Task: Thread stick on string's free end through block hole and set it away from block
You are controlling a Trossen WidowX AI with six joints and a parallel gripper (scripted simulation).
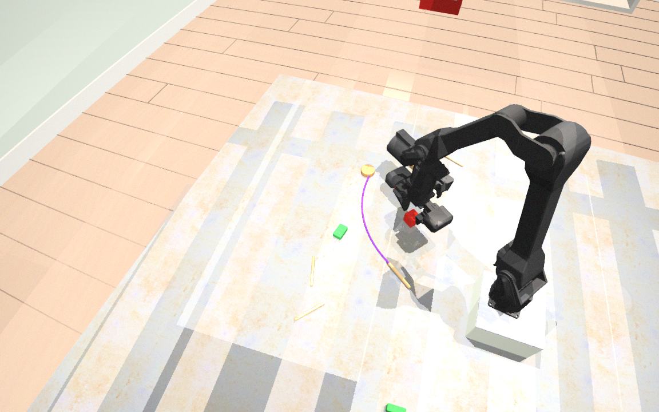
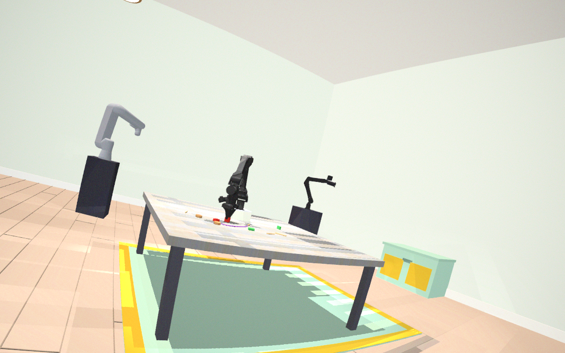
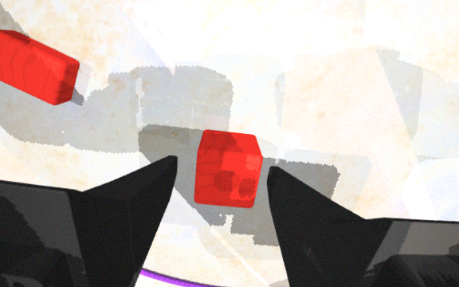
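The red wooden block lies right at my gripper tip. Also, from my gripper tip: flat red block 80 mm to the right, 70 mm ahead, 10 mm below; then green block 140 mm ahead, 120 mm to the left, 10 mm below; then thin wooden stick 150 mm to the left, 20 mm behind, 10 mm below.
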